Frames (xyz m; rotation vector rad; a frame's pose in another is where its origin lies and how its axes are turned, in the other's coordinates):
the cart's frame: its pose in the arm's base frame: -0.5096 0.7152 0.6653 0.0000 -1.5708 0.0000
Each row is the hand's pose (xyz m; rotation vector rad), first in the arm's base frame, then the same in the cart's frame.
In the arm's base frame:
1: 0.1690 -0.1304 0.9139 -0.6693 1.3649 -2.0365
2: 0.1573 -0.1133 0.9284 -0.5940 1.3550 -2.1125
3: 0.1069 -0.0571 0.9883 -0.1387 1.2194 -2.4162
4: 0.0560 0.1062 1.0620 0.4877 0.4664 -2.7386
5: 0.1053 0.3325 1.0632 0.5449 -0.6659 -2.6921
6: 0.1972 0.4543 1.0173 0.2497 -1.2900 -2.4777
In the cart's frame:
1: 0.2486 -0.8456 -0.6786 2.0620 -1.6395 1.0419
2: 0.2631 -0.8285 -0.6669 2.0360 -1.5799 1.1423
3: 0.3230 -0.7723 -0.6165 1.8610 -1.3209 1.6590
4: 0.3967 -0.6090 -0.5656 1.7474 -0.7166 2.5045
5: 0.3979 -0.3827 -0.6149 -1.4257 -0.1438 -2.1494
6: 0.3520 -0.2609 -0.7068 -1.3759 -0.5020 -1.6843

